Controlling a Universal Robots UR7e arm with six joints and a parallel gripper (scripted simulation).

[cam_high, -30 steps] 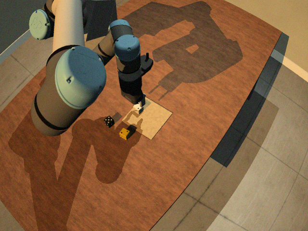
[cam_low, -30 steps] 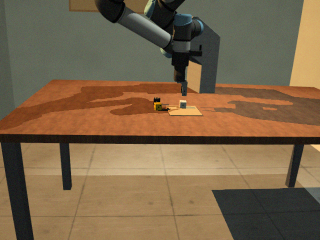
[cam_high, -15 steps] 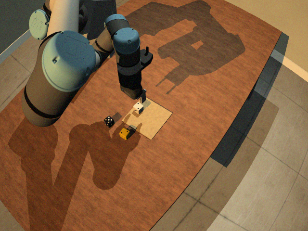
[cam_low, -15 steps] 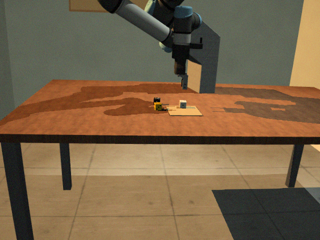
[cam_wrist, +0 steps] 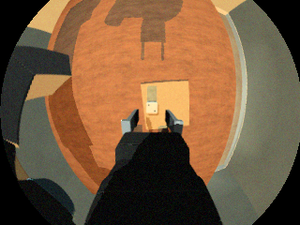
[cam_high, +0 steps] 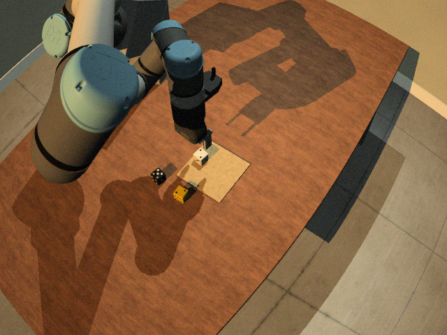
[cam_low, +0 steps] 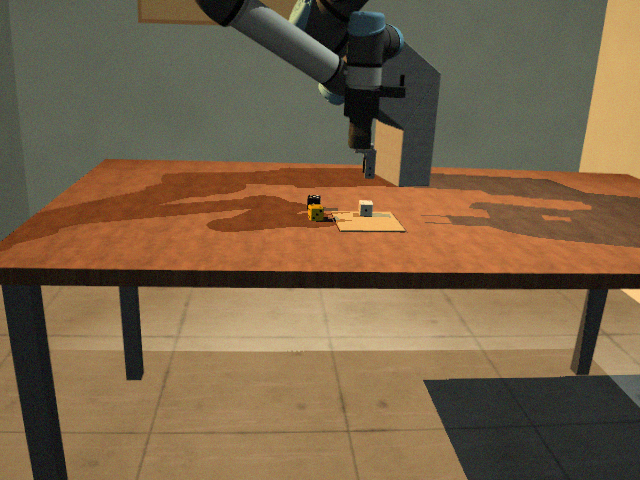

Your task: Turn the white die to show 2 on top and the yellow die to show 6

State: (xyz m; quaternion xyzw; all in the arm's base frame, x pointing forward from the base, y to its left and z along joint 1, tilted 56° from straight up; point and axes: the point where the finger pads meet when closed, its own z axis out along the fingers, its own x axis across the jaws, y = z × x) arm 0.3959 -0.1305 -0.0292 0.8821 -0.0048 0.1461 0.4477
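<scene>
The yellow die lies 120 mm to the right of my hand, 100 mm below it and 20 mm ahead of it. Round my hand: white die 90 mm below; then tan mat 110 mm below, 40 mm ahead, 10 mm to the right; then black die 110 mm to the right, 100 mm below, 60 mm behind.
</scene>
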